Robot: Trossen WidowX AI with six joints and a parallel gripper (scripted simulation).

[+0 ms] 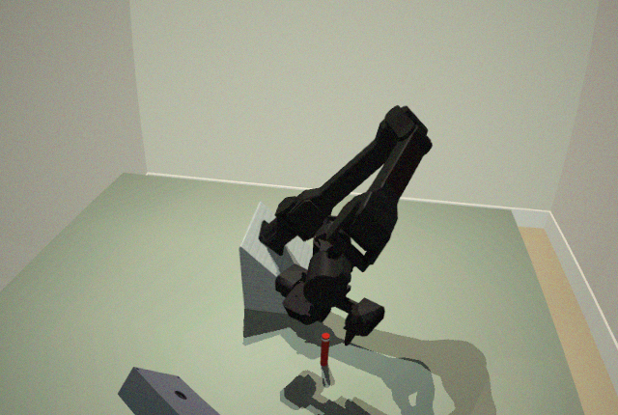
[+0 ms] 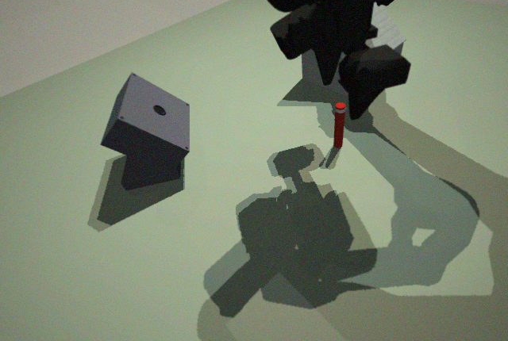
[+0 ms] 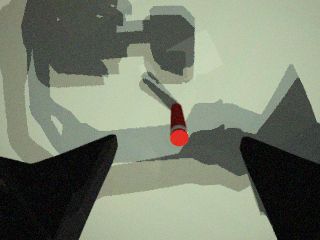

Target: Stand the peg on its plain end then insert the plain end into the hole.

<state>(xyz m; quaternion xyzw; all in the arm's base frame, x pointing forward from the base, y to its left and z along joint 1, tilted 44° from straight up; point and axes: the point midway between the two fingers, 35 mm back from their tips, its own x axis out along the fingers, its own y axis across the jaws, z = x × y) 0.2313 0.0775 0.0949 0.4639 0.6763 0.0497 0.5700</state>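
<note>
Now: the red peg 30 mm below my gripper tip. The rest, counted from my gripper tip: dark sloped panel: 230 mm to the right, 180 mm ahead, 10 mm below.
</note>
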